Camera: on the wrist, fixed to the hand. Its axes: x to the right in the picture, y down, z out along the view.
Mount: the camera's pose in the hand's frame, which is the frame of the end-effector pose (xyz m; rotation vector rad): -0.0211 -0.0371 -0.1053 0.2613 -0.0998 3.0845
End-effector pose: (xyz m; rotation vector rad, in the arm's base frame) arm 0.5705 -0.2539 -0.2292 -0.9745 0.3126 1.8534
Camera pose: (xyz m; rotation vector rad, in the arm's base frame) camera 0.6574 -0.3115 -0.2742 -0.4107 -1.0002 -1.1246
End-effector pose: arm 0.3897 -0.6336 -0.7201 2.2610 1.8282 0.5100
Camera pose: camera 0.3123 -0.6530 -0.6392 -1.7881 2.0370 -0.0596
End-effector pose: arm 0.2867 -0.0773 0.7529 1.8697 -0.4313 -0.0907
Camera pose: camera 0.3050 0.0348 0.7511 0.3668 2.5406 -1.7339
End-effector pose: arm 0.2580 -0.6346 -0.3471 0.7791 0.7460 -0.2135
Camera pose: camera 0.1707 -0.5886 -0.4035 1.2705 -1.1728 2.3790
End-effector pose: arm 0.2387 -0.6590 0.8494 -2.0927 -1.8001 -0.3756
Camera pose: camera 0.2018 -0.7184 0.9390 -1.8077 1.9948 0.7092
